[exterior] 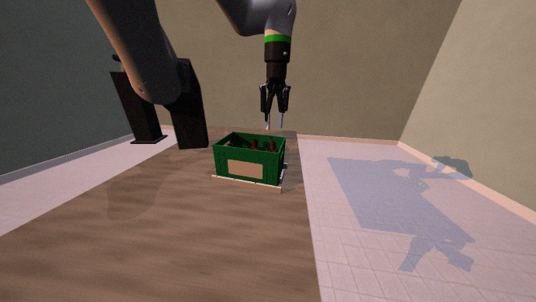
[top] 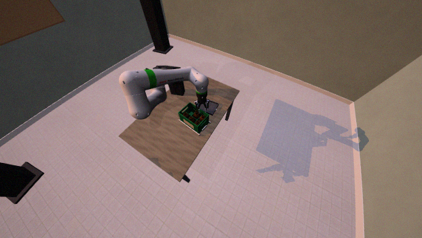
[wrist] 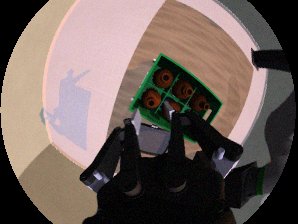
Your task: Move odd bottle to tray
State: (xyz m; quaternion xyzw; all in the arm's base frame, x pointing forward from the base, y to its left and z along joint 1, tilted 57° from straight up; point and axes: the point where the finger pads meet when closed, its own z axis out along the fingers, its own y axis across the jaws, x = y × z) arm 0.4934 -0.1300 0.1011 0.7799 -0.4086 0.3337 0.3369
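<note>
The green crate is 9 cm behind my hand, 2 cm to the right of it and 17 cm below it. Round my hand: brown bottle 10 cm behind, 6 cm to the right, 17 cm below; dark tray 4 cm behind, 25 cm to the left, 24 cm below.
</note>
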